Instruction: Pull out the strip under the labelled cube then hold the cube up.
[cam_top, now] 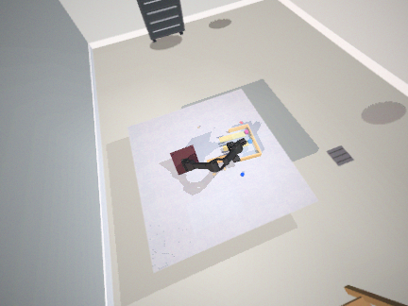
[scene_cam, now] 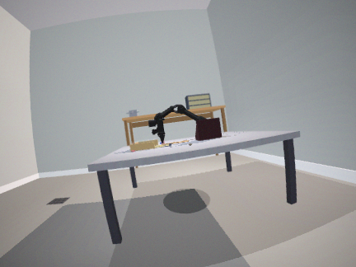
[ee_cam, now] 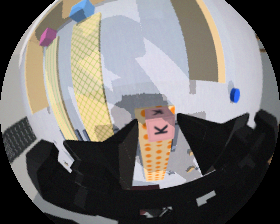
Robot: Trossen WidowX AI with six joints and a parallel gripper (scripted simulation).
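The orange dotted strip is 11 cm behind my gripper tip, 1 cm to the left of it and 1 cm below it. Round my gripper tip: blue piece 2 cm ahead, 18 cm to the right, 1 cm below; then pale cube marked k right at my gripper tip.
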